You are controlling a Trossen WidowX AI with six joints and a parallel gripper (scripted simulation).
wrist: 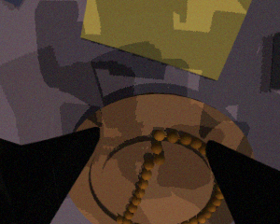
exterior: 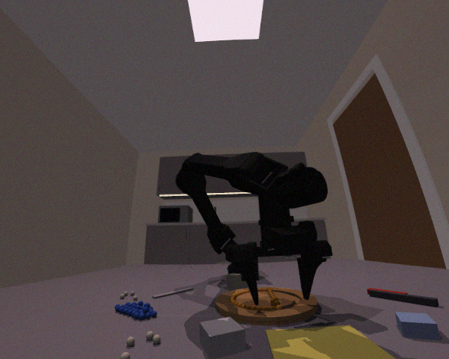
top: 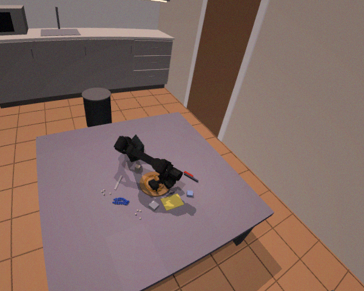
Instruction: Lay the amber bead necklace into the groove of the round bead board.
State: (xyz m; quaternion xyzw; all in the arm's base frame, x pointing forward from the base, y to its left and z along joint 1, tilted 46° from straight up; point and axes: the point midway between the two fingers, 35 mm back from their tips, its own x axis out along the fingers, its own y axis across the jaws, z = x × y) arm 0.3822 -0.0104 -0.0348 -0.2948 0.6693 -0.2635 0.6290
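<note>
Right now my gripper tip is 6 cm past the round wooden bead board, 1 cm to the left of it and 1 cm above it. From my gripper tip the other things lie so: blue block 12 cm ahead, 14 cm to the left, 1 cm below; then grey block 8 cm ahead, 11 cm to the right, 1 cm below; then yellow pad 11 cm ahead, 1 cm to the left, 2 cm below.
</note>
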